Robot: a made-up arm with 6 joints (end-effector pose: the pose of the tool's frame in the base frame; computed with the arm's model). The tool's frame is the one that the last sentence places. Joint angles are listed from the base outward.
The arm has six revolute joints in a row. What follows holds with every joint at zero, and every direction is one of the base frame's. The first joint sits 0.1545 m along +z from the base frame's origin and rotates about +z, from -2.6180 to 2.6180 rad. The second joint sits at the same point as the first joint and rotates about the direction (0.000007, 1, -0.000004), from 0.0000 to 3.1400 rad. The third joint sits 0.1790 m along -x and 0.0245 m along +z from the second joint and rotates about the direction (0.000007, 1, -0.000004), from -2.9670 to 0.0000 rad. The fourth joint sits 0.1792 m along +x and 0.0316 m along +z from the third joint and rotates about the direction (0.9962, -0.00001, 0.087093), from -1.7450 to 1.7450 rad. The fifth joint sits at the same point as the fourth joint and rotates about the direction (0.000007, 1, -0.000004), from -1.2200 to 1.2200 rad. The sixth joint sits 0.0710 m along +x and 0.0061 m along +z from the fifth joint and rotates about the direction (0.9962, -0.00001, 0.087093), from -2.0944 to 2.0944 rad. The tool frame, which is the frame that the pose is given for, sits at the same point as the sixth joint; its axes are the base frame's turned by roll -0.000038, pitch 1.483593 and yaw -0.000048 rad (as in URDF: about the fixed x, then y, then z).
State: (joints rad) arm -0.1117 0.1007 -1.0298 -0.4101 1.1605 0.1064
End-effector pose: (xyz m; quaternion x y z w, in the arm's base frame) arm -0.0305 -0.0228 0.3518 0.1410 0.7294 -0.1960 0.6401
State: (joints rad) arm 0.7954 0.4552 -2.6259 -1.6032 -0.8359 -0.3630
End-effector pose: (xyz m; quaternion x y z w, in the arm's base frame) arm -0.2521 -0.1818 0.4234 0.2180 -0.4309 -0.5918 0.6454
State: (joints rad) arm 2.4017 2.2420 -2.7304 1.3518 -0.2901 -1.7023
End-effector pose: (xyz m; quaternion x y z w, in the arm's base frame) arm -0.2295 0.2363 0.4323 -0.4123 0.2077 0.7213 0.5163
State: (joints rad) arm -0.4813 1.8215 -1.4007 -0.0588 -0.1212 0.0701
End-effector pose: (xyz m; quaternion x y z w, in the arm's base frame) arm 0.2788 -0.1450 0.2623 0.1877 0.7552 -0.1434 0.6115
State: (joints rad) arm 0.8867 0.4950 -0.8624 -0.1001 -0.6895 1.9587
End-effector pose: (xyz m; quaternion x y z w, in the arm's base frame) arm 0.0216 0.0336 0.4196 0.0742 0.2019 0.9608 0.1747
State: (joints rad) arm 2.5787 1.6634 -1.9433 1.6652 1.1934 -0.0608
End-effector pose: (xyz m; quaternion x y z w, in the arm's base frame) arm -0.2269 0.0651 0.4256 0.6063 -0.1594 -0.4599 0.6289
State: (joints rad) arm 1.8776 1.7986 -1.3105 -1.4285 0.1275 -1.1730
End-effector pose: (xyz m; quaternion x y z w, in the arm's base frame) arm -0.0825 0.2906 0.2384 -0.6783 -0.4916 -0.2416 0.4897
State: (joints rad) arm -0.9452 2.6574 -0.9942 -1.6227 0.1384 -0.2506
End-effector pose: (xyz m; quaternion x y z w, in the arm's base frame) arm 0.1002 -0.1557 -0.0358 0.4467 -0.8920 0.0121 0.0680
